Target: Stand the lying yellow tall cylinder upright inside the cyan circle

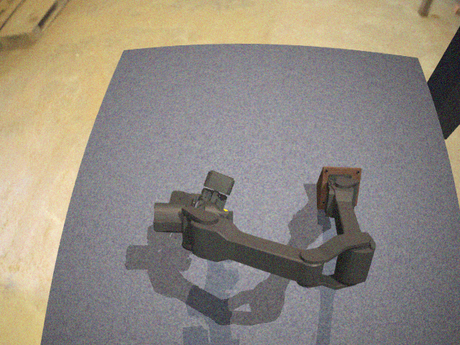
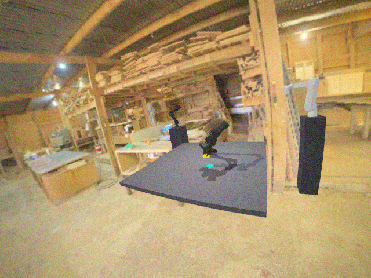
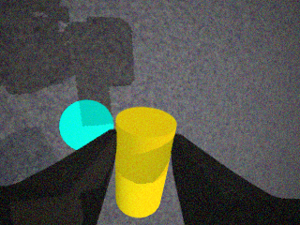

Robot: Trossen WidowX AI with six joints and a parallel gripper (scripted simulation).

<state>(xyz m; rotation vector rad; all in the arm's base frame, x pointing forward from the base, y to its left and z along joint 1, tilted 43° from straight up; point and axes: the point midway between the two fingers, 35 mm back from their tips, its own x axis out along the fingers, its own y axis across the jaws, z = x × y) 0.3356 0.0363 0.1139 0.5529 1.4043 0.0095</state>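
The cyan circle lies 1 cm behind my gripper tip, 3 cm to the left of it and 11 cm below it. The rest, counted from my gripper tip: yellow tall cylinder: 2 cm behind, 1 cm below.
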